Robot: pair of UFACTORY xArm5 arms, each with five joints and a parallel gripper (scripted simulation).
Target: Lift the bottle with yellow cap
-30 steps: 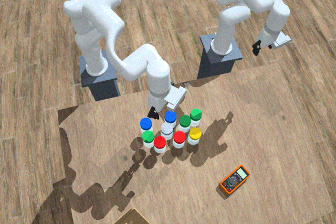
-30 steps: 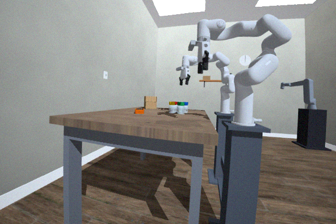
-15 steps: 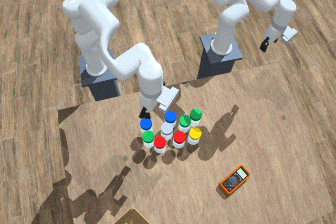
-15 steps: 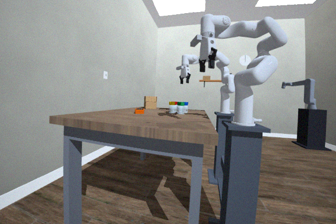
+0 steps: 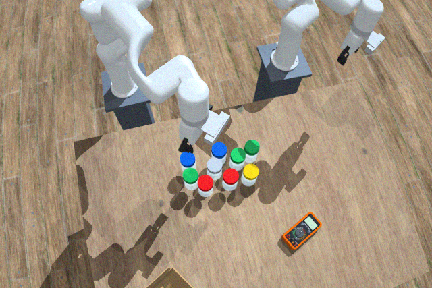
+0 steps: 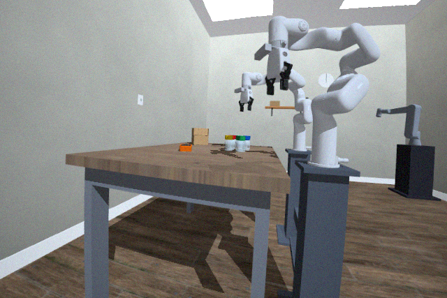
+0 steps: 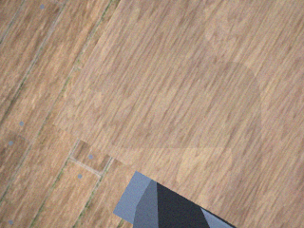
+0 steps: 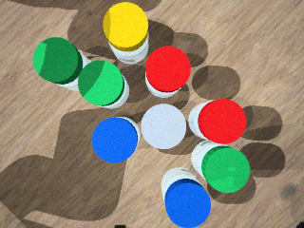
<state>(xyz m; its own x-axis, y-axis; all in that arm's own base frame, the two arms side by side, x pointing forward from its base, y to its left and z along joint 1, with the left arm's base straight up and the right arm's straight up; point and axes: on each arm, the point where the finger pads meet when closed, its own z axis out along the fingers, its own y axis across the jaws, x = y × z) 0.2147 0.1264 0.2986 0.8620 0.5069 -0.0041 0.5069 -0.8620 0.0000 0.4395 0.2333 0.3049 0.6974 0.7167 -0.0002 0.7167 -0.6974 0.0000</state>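
Observation:
Now: right hand 30 mm short of the grey-capped bottle, 50 mm to the right of it and 260 mm above it. Round my right hand: orange multimeter: 320 mm ahead, 320 mm to the left, 290 mm below; then cardboard box: 460 mm ahead, 190 mm to the right, 240 mm below.

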